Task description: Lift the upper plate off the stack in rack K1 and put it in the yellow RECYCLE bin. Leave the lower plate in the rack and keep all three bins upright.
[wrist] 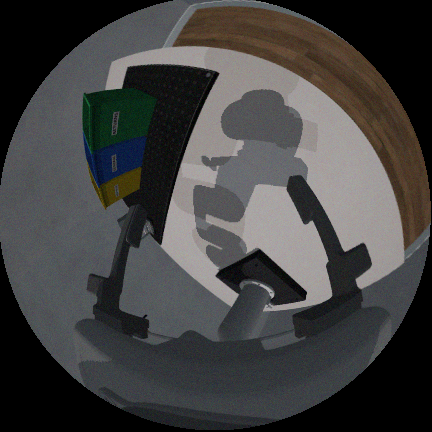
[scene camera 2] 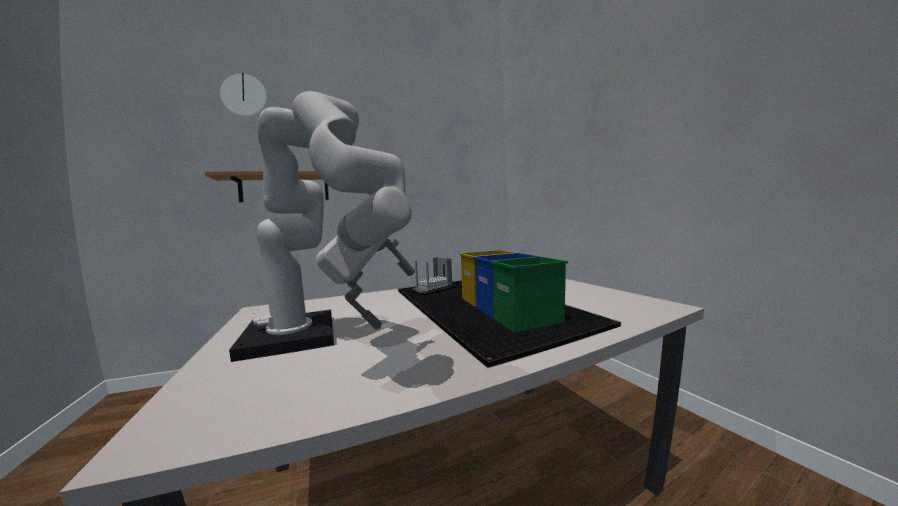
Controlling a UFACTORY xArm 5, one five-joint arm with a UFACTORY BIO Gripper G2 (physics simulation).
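Places are measured from the arm's base along level axes (x ahead, y left, z up), in metres.
Pixels of known places: hand at its tool point: (wrist: 211,212) (scene camera 2: 390,291); arm's base at its link origin: (wrist: 256,288) (scene camera 2: 289,326).
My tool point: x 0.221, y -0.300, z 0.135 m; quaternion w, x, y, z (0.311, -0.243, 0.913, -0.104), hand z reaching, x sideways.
Observation:
Ahead of a thing's pixels: the offset from my tool point to its middle. Level surfaces: height alone.
Rack K1 @[dx +0.355, dy +0.526, dz -0.085 m] (scene camera 2: 446,265) stands at the far end of the black board, with thin upright posts. Pale, clear plates @[dx +0.364, dy +0.529, dz -0.114 m] (scene camera 2: 433,282) show low in it, too small to tell upper from lower. In the wrist view a bit of the rack (wrist: 148,228) shows beside a finger, which hides most of it. The yellow bin @[dx +0.457, dy +0.250, dz -0.064 m] (scene camera 2: 468,289) (wrist: 122,188), blue bin @[dx +0.433, dy +0.122, dz -0.064 m] (scene camera 2: 483,295) (wrist: 122,162) and green bin @[dx +0.409, dy -0.007, dz -0.064 m] (scene camera 2: 534,295) (wrist: 132,117) stand upright in a row; yellow is nearest the rack. My gripper (scene camera 2: 392,297) (wrist: 216,199) is open and empty, tilted above the table between robot base and board.
The black board @[dz -0.153 m] (scene camera 2: 502,348) (wrist: 182,110) lies on the white table @[dz -0.166 m] (scene camera 2: 251,427) (wrist: 350,200) under the rack and bins. The robot's black base plate (scene camera 2: 282,347) (wrist: 285,286) is at the left in the scene view. A wooden shelf (scene camera 2: 219,174) hangs on the wall behind the arm.

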